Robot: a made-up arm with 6 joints.
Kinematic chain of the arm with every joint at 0, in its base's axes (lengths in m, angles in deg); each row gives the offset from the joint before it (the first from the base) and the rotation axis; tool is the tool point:
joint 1: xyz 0 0 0.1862 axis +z
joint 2: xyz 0 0 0 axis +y
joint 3: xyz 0 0 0.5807 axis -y
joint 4: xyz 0 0 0 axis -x
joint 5: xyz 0.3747 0 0 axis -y
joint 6: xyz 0 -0.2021 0 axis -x
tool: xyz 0 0 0
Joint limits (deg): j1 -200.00..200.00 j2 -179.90..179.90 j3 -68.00..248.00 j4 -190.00..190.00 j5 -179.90..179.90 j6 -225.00..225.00
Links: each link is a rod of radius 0.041 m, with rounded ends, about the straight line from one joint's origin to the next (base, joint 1, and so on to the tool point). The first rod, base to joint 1, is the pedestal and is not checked.
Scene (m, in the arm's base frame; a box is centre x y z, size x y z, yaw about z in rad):
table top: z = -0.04
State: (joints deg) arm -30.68 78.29 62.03 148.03 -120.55 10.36
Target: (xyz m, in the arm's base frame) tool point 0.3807 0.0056 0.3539
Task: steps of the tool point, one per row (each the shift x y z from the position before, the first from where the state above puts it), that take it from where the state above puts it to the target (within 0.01 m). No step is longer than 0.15 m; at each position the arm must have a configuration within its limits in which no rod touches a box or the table.
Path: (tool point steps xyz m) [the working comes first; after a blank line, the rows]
Joints at the target: -30.67 23.53 -46.85 190.00 -120.55 10.36
Straight joint move there: clear.

1: -0.0189 0.0218 0.0062
2: -0.0343 0.0291 0.0052
3: -0.0492 0.0361 0.0050
4: -0.0632 0.0426 0.0050
5: -0.0760 0.0482 0.0058
6: -0.0873 0.0530 0.0068
7: -0.0971 0.0569 0.0082
8: -0.1049 0.0594 0.0098

